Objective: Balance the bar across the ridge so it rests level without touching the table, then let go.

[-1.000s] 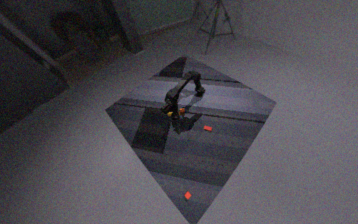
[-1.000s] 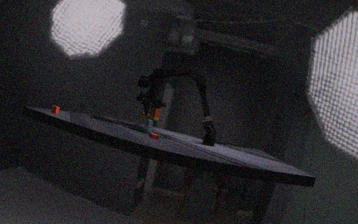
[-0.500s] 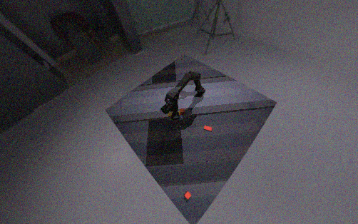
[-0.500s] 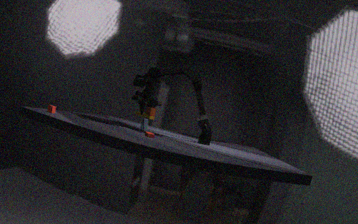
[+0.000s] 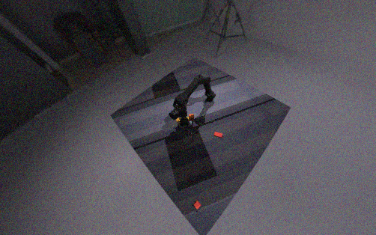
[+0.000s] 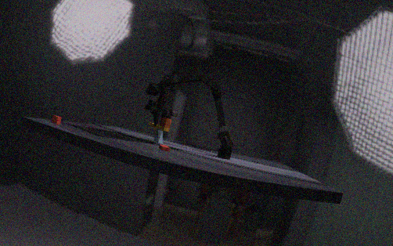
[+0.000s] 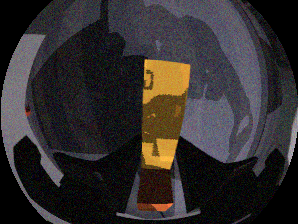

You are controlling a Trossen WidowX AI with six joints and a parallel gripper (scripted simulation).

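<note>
Right now the pale piece is 2 cm behind my gripper tip, 2 cm to the left of it and 2 cm below it.
</note>
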